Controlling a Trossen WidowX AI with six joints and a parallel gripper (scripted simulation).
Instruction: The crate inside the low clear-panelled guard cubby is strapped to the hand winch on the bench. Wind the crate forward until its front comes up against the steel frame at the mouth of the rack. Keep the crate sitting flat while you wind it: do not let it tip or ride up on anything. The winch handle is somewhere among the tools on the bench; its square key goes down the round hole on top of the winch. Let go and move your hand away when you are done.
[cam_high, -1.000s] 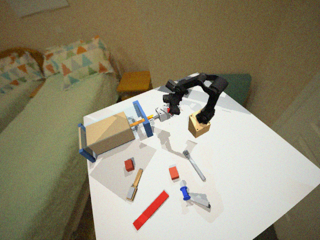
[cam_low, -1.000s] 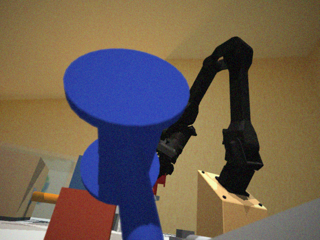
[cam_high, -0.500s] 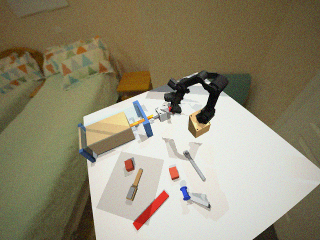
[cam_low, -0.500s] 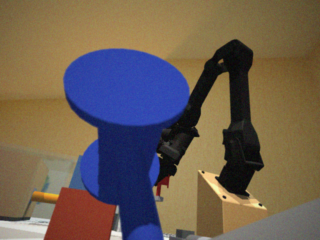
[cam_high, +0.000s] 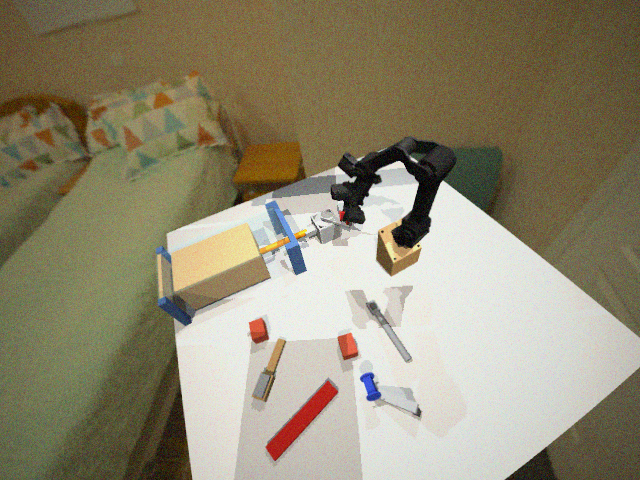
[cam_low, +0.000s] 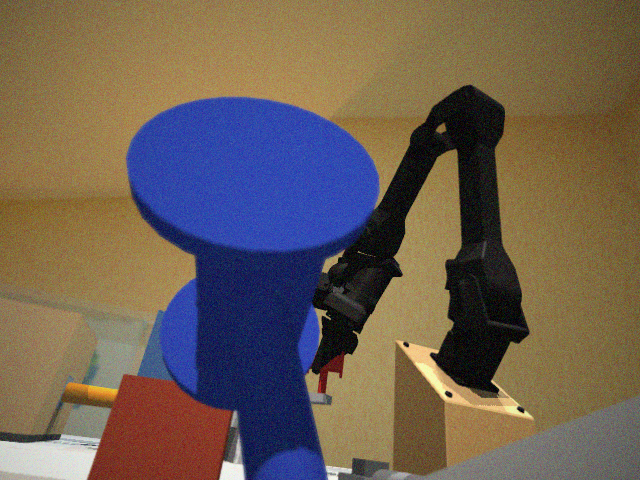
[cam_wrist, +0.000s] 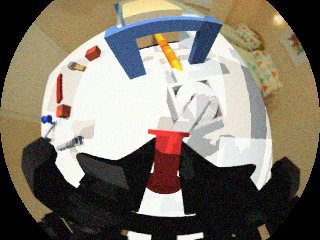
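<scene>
My gripper tip is 3 cm to the left of the grey crank arm, 3 cm above it and 1 cm short of it. The rest, counted from my gripper tip: grey winch: 10 cm below, 9 cm to the right, 2 cm ahead; winch drum: 10 cm below, 8 cm to the right, 4 cm ahead; red grip: 1 cm to the left, 1 cm behind.
</scene>
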